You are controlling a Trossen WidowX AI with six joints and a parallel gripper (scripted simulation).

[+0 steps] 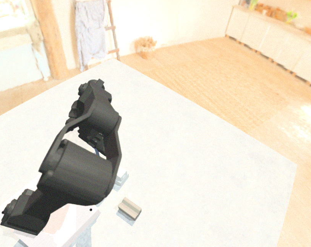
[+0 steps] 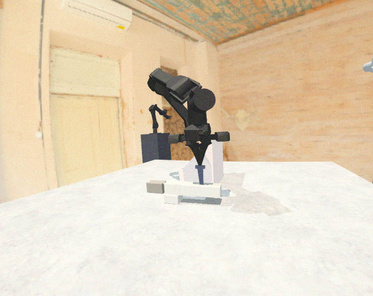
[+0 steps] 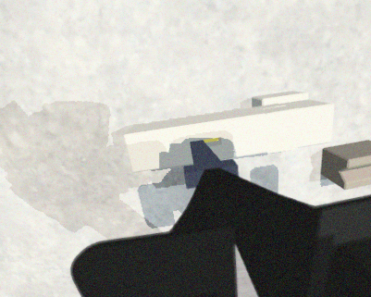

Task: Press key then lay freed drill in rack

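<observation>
Now: the blue key 30 mm below my gripper tip. Also, from my gripper tip: drill (10 mm ahead, 50 mm to the right, 80 mm below); white block (40 mm to the right, 90 mm below); grey rack (40 mm behind, 210 mm to the right, 110 mm below).
</observation>
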